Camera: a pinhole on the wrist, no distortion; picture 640 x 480 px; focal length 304.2 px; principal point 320.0 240.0 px. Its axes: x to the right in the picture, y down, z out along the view. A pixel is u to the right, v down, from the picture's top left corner.
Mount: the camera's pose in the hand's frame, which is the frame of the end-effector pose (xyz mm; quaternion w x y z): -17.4 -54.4 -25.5 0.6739 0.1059 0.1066 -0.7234
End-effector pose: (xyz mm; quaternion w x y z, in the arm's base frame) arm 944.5 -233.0 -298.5 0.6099 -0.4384 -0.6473 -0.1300
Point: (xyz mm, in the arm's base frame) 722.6 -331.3 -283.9
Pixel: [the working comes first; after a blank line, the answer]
In the camera's frame: 133.2 -27.5 149.0

592 184
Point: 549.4 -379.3 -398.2
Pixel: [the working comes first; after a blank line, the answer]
In the camera's frame: 217.5 -165.8 287.4

550 65
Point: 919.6 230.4 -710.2
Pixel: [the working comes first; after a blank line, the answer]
In the camera's frame: -559.9 -204.7 304.8

outside the picture
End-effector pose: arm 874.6 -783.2 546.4 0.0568 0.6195 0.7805 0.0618
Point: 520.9 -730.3 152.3
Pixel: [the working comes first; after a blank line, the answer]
In the camera's frame: 206.2 172.5 440.1

463 359
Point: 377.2 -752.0 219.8
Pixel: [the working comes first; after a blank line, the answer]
In the camera's frame: 357.8 193.2 392.3

597 390
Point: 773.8 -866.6 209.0
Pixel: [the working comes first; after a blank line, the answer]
In the camera's frame: 13.6 -32.7 359.2

332 212
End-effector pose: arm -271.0 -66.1 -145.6 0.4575 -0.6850 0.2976 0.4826
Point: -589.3 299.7 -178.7
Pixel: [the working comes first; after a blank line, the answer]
In the camera's frame: -320.2 -71.4 410.1

82 187
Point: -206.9 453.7 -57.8
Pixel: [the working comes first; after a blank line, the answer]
In the camera's frame: 92.0 -12.8 516.0

374 232
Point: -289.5 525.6 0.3
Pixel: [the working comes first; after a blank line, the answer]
In the camera's frame: 50.3 -96.4 597.4

346 191
